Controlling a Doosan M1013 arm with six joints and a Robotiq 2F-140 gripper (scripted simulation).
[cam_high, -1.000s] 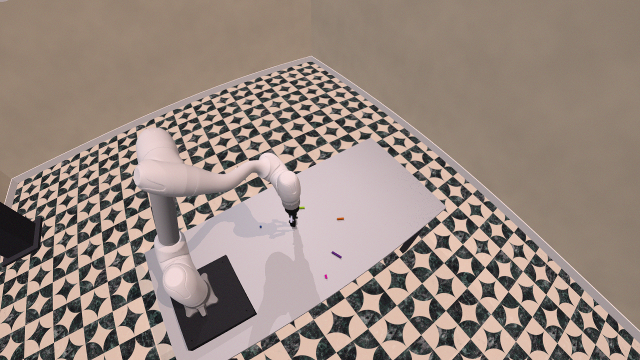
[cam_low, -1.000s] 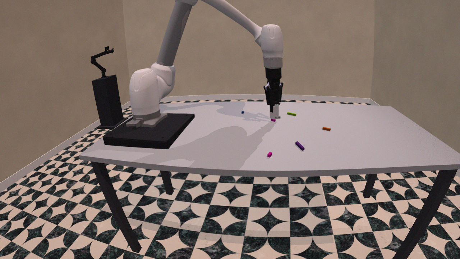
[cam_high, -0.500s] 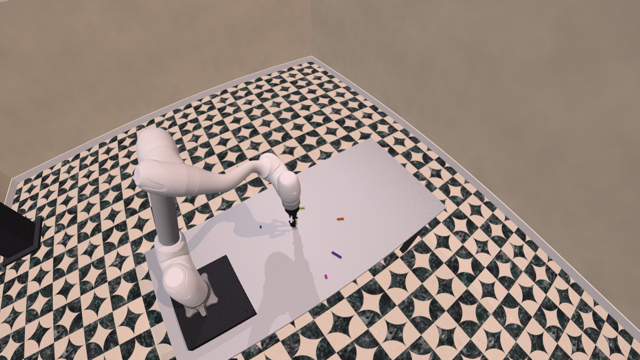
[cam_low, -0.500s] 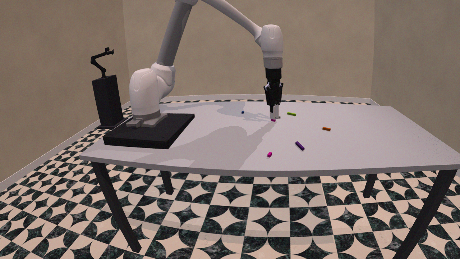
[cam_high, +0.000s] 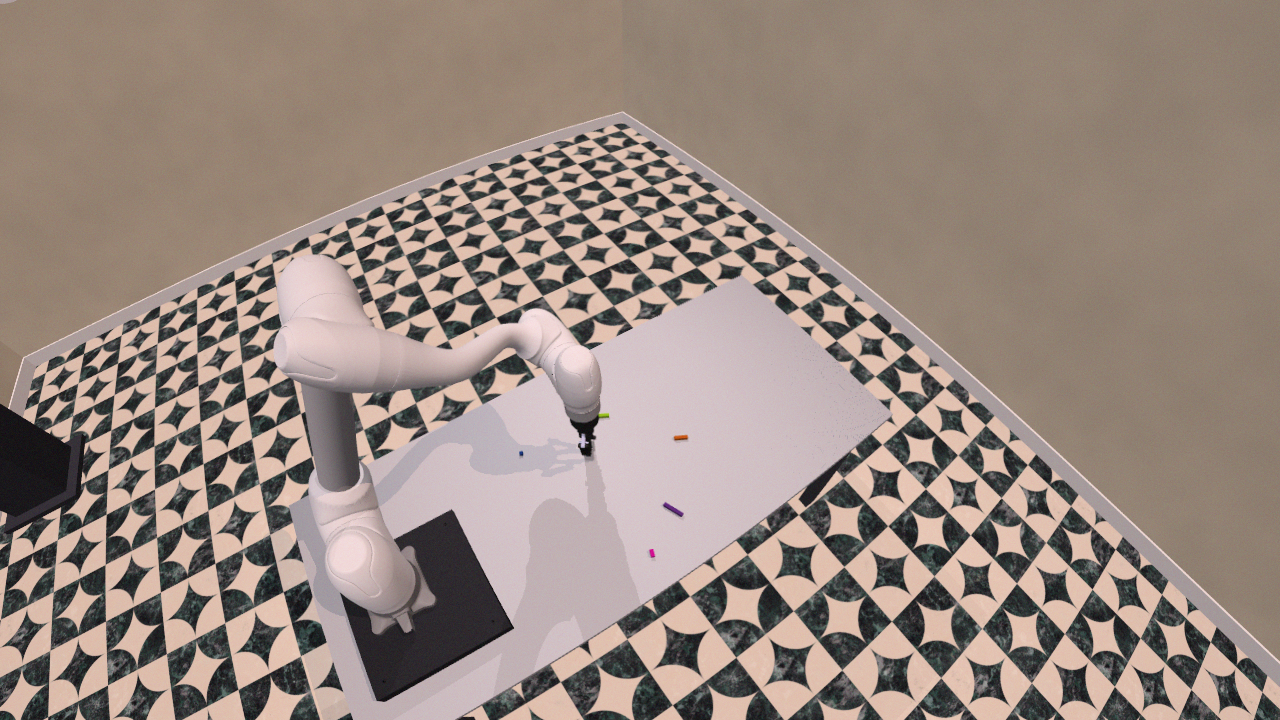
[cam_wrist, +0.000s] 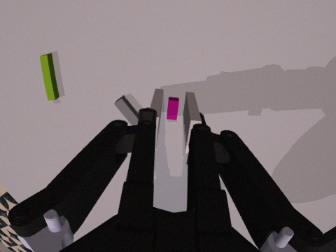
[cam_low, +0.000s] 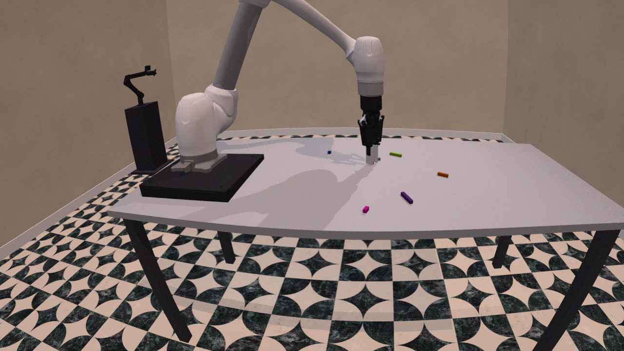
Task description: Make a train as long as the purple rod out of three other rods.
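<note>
My hand is 2 cm short of the grey rod, 4 cm to the right of it and 3 cm above it. The rest, counted from my hand: lime rod 10 cm ahead, 10 cm to the left, 3 cm below; then small blue rod 17 cm behind, 11 cm to the left, 3 cm below; then orange rod 25 cm ahead, 10 cm to the right, 3 cm below.
</note>
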